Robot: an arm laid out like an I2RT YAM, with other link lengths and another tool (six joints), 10 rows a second.
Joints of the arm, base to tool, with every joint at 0 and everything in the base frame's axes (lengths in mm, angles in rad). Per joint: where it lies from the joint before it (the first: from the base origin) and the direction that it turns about. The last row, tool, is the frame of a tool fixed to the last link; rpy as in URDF.
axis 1: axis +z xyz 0 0 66
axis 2: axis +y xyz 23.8 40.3 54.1
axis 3: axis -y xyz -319.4 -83.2 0
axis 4: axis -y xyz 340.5 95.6 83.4
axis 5: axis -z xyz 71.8 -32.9 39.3
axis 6: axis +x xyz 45.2 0 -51.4
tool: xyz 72 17 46 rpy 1.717 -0.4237 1.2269
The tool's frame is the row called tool.
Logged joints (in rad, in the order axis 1, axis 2, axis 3, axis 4, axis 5, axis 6), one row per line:
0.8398, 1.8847, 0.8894, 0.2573, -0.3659, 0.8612
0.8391, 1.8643, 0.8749, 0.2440, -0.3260, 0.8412
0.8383, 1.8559, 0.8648, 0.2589, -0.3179, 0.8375
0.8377, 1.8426, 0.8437, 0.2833, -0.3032, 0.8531
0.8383, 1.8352, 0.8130, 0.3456, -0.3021, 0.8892
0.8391, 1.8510, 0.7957, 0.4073, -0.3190, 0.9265
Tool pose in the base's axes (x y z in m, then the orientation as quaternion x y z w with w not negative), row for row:
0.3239, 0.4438, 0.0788, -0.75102, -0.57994, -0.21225, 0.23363
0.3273, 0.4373, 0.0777, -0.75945, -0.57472, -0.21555, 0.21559
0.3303, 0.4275, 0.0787, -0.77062, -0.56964, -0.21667, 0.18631
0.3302, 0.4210, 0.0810, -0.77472, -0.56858, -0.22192, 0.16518
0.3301, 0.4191, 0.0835, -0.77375, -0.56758, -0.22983, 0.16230
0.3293, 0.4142, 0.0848, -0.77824, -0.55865, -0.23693, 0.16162
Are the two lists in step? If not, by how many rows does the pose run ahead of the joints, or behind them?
The pose runs 2 rows behind the joints: the pose in row i belongs to the joints in row i - 2.
